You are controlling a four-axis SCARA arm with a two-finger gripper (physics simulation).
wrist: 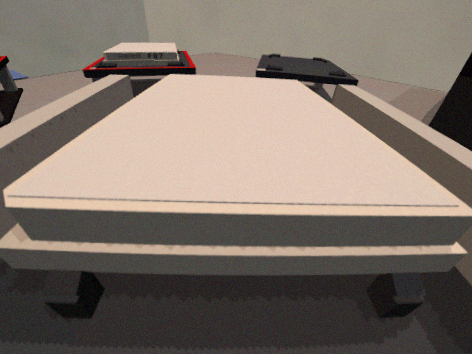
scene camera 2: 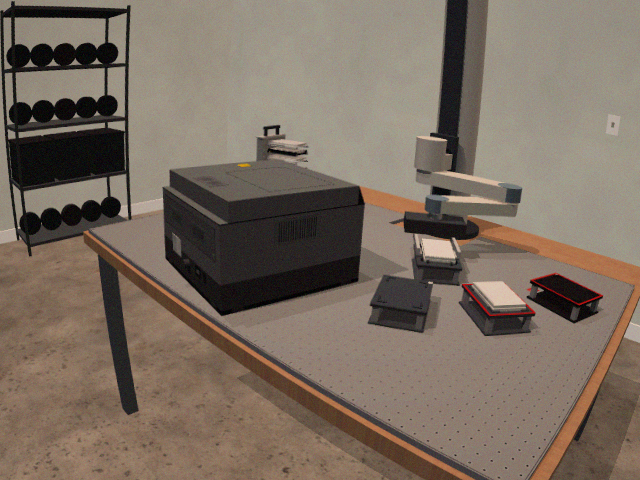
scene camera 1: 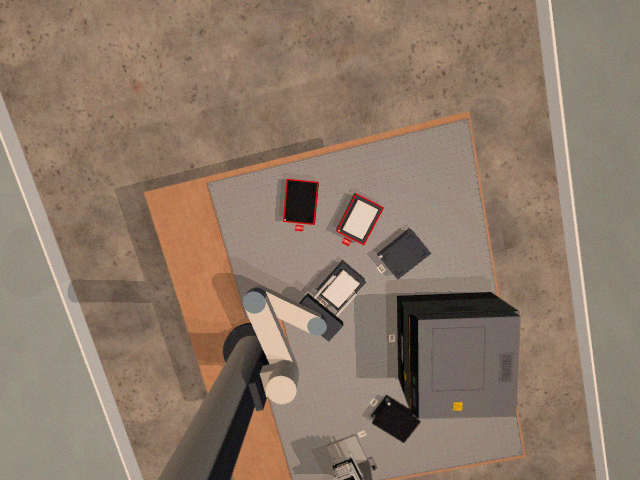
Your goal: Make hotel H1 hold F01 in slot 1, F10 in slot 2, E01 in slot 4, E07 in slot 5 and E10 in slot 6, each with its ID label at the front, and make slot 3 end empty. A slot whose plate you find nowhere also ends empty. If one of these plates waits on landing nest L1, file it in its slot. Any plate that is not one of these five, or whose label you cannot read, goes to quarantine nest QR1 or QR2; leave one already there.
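My gripper (scene camera 1: 347, 281) (scene camera 2: 438, 253) (wrist: 234, 99) is shut on a white lidded plate (scene camera 1: 340, 290) (scene camera 2: 438, 250) (wrist: 235, 145), one finger along each long side. The plate is level and very low over the dark nest (scene camera 1: 352, 268) (scene camera 2: 438, 265) (wrist: 235, 315) nearest the arm; I cannot tell whether it rests on it. No label shows on its edge facing the wrist camera. Plate F07 (scene camera 1: 360, 219) (scene camera 2: 499, 294) (wrist: 141, 52) sits on a red-rimmed nest (scene camera 1: 374, 204) (scene camera 2: 528, 312). The other red-rimmed nest (scene camera 1: 300, 201) (scene camera 2: 566, 288) is empty. Hotel H1 (scene camera 1: 347, 469) (scene camera 2: 262, 147) holds several plates; their labels are unreadable.
An empty dark nest (scene camera 1: 404, 253) (scene camera 2: 403, 293) (wrist: 305, 68) stands next to the gripper's nest. A large dark instrument (scene camera 1: 454, 356) (scene camera 2: 268, 232) stands on the table. A small black stand (scene camera 1: 395, 419) is between it and the hotel. The arm's column (scene camera 1: 217, 413) (scene camera 2: 465, 87) rises at the table's edge.
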